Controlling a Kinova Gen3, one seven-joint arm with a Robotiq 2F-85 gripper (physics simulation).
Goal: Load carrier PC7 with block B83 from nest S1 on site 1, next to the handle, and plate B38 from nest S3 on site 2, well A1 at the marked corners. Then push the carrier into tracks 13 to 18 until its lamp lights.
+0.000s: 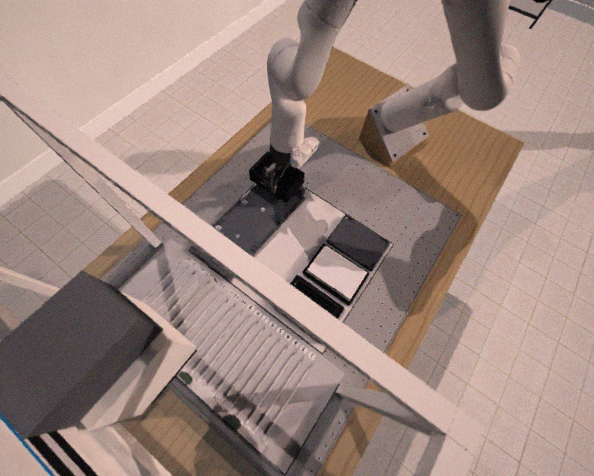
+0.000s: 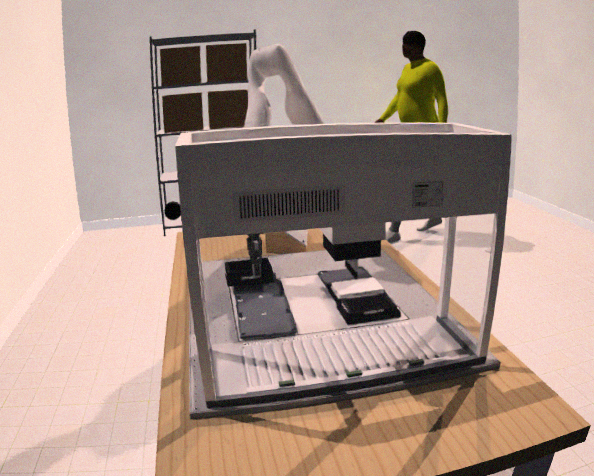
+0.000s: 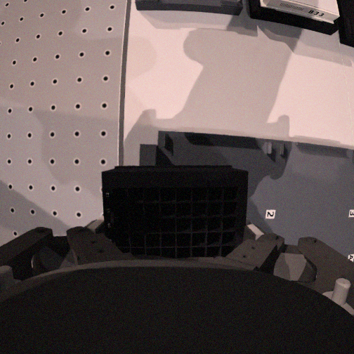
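My gripper (image 1: 281, 167) (image 2: 255, 272) (image 3: 175, 230) is shut on a black gridded block (image 1: 265, 179) (image 2: 235, 275) (image 3: 175, 215), taken as B83; its label is not readable. The block is upright over the handle end of the dark carrier (image 1: 250, 222) (image 2: 265, 312) (image 3: 310, 195), hiding part of it. Whether they touch cannot be told. The carrier lies flat, with small position numbers visible. A white plate (image 1: 336, 272) (image 2: 357, 287) (image 3: 300, 6) sits on a black base; its label looks like B33 or B38. The ribbed tracks (image 1: 240, 345) (image 2: 340, 352) lie beyond the carrier.
A dark nest (image 1: 357, 241) and a black block (image 1: 317, 296) (image 2: 372, 311) lie on either side of the white plate. A tall frame (image 1: 250, 270) (image 2: 350, 170) spans the tracks. A dark-tipped unit (image 2: 352, 246) hangs from it. A person (image 2: 422, 90) stands behind the table.
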